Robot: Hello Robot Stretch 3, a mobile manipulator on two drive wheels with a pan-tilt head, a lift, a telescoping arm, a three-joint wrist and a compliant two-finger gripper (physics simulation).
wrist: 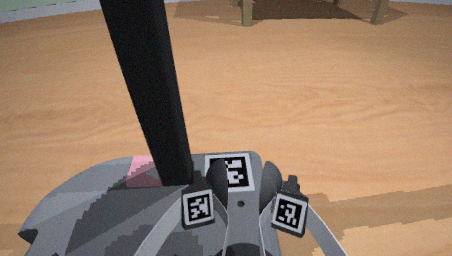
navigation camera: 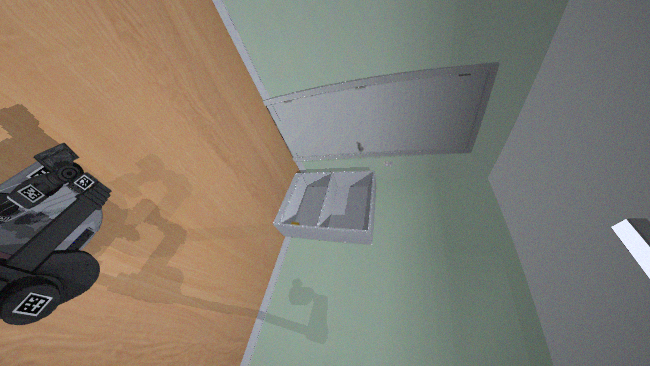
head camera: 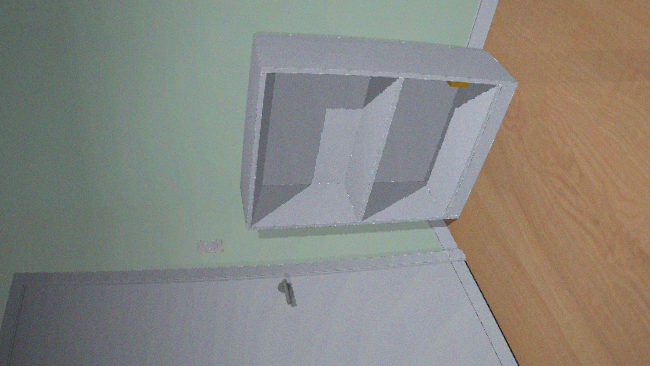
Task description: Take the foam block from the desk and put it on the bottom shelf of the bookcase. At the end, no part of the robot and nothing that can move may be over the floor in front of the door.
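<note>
The foam block, yellow, lies in the bottom compartment of the bookcase, close to the side panel away from the door. Part of it is hidden by that panel's edge. The door is shut, and the floor before it shows bare wood. My gripper is partly open, with a gap between its fingertips and nothing held. It is over my own base in the wrist view, far from the bookcase. The desk does not show in the head or navigation view.
My arm and wrist are at the left of the navigation view, apart from the bookcase and door. A piece of furniture with wooden legs stands across the floor in the wrist view. My black mast rises beside the gripper.
</note>
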